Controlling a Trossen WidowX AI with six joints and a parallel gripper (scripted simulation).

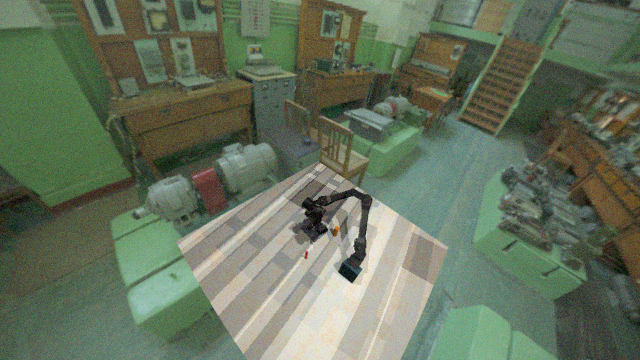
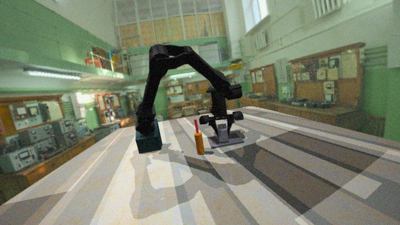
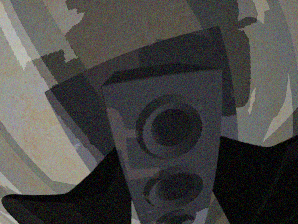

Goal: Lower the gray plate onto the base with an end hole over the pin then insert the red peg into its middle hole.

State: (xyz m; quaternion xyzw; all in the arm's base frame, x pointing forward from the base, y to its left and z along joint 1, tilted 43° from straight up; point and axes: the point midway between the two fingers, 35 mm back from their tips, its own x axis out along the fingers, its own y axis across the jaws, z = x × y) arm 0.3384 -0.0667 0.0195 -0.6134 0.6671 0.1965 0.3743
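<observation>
Now: the gray plate 3 cm above my gripper tip. From my gripper tip the other things lie so: red peg 18 cm to the left, 10 cm behind, 2 cm above; orange cylinder 12 cm behind, 8 cm to the right, 2 cm above; dark base 1 cm to the left, 1 cm below.
</observation>
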